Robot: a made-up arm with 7 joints. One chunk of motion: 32 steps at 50 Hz.
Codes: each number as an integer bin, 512 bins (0 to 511) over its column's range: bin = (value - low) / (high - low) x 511, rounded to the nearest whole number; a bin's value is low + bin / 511 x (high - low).
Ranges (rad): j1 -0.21..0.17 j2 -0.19..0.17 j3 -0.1..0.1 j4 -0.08..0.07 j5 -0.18..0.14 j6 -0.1..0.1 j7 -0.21..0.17
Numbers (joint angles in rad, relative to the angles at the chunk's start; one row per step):
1: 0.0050 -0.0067 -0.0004 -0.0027 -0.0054 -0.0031 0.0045
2: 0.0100 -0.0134 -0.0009 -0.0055 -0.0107 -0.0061 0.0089
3: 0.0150 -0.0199 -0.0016 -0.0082 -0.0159 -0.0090 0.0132
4: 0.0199 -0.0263 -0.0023 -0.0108 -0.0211 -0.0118 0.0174
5: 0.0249 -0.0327 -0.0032 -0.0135 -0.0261 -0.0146 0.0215
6: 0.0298 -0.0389 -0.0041 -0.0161 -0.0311 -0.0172 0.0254
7: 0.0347 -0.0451 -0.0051 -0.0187 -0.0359 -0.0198 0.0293
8: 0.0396 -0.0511 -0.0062 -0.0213 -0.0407 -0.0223 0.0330
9: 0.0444 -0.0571 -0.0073 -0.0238 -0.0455 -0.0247 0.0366
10: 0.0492 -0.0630 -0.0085 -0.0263 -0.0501 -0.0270 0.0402
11: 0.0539 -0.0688 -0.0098 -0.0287 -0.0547 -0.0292 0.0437
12: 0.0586 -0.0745 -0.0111 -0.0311 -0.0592 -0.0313 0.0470
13: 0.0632 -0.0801 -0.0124 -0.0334 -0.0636 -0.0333 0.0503
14: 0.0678 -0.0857 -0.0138 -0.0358 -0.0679 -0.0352 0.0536
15: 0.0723 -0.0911 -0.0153 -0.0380 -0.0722 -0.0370 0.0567
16: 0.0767 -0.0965 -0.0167 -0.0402 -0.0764 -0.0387 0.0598
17: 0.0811 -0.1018 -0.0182 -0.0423 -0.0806 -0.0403 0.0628
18: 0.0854 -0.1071 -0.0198 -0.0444 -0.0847 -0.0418 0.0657
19: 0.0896 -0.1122 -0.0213 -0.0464 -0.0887 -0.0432 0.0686
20: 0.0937 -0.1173 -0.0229 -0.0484 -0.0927 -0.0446 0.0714
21: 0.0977 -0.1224 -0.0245 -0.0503 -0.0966 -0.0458 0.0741
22: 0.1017 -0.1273 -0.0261 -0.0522 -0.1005 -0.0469 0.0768
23: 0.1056 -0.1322 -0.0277 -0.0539 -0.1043 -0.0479 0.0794
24: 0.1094 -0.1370 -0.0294 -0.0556 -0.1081 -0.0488 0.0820
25: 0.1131 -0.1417 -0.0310 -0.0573 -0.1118 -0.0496 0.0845
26: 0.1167 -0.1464 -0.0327 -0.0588 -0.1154 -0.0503 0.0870
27: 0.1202 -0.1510 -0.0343 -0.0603 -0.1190 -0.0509 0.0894
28: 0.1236 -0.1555 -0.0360 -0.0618 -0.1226 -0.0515 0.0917
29: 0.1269 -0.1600 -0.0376 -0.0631 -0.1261 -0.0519 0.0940
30: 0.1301 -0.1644 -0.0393 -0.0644 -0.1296 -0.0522 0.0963
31: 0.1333 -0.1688 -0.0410 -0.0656 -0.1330 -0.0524 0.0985
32: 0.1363 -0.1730 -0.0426 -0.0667 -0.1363 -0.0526 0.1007
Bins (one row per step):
1: 289 260 254 263 279 248 288
2: 296 251 253 254 270 240 294
3: 303 241 251 245 262 233 300
4: 309 232 250 236 254 225 306
5: 316 223 247 227 246 218 311
6: 322 214 245 218 238 212 317
7: 329 206 242 209 230 205 322
8: 336 197 240 200 222 199 327
9: 342 189 237 191 215 192 332
10: 349 180 234 183 207 187 336
11: 355 172 230 175 200 181 341
12: 361 164 227 167 193 176 346
13: 367 156 224 159 186 170 350
14: 374 148 220 151 179 166 354
15: 380 140 216 143 172 161 359
16: 386 133 213 136 165 157 363
17: 391 125 209 128 159 153 367
18: 397 118 205 121 152 149 371
19: 403 110 201 114 146 145 375
20: 408 103 197 108 139 142 378
21: 414 96 193 101 133 138 382
22: 419 89 189 95 127 136 386
23: 424 82 185 89 121 133 389
24: 430 75 180 83 115 131 393
25: 434 69 176 77 109 129 396
26: 439 62 172 72 103 127 399
27: 444 55 168 67 97 125 403
28: 449 49 164 62 92 124 406
29: 453 43 159 58 86 123 409
30: 457 36 155 53 80 122 412
31: 462 30 151 49 75 122 415
32: 466 24 147 45 70 121 418

